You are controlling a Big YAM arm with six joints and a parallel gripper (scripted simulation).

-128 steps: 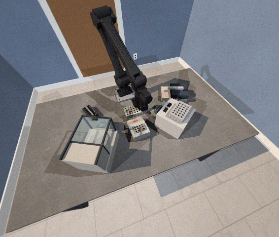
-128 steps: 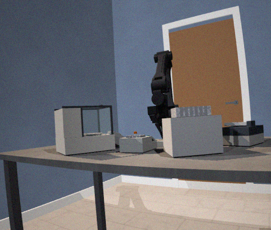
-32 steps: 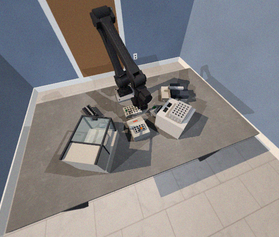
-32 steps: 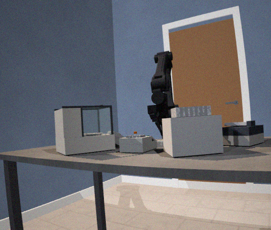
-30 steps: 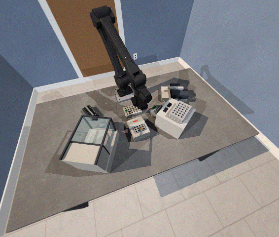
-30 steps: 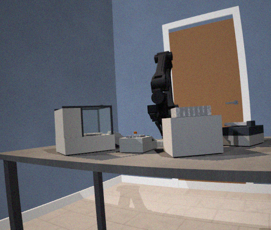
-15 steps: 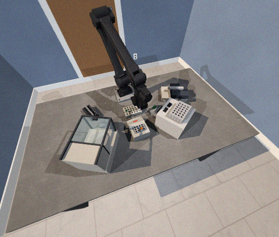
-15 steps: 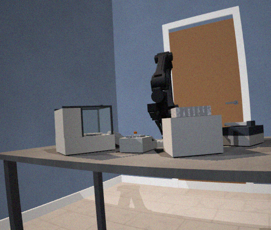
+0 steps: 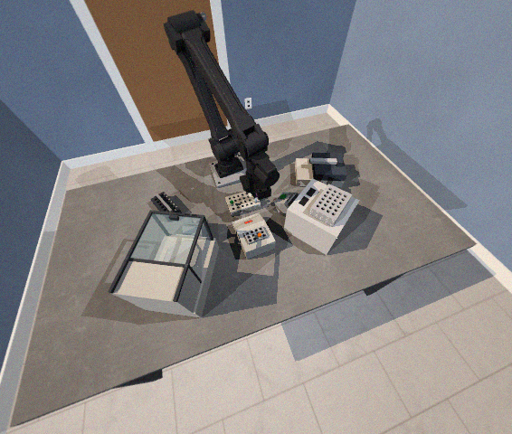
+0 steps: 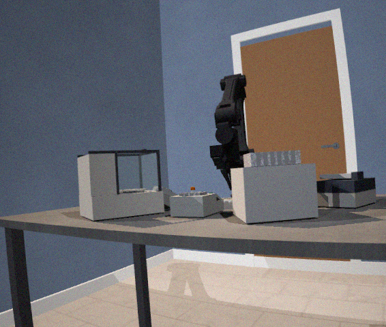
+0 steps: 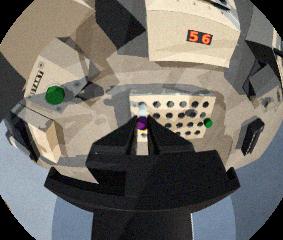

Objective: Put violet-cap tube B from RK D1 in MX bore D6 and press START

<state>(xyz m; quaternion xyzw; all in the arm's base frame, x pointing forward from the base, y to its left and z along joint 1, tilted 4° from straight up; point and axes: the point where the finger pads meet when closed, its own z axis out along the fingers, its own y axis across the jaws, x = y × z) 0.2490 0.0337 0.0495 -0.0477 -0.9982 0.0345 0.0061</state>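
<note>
My hand is 20 mm above the tube B. From my hand the other things lie so: yellow-capped tube: 40 mm below, 20 mm behind; tube rack RK: 50 mm to the right, 50 mm below, 30 mm behind; green-capped tube: 90 mm to the right, 40 mm below, 20 mm behind.
</note>
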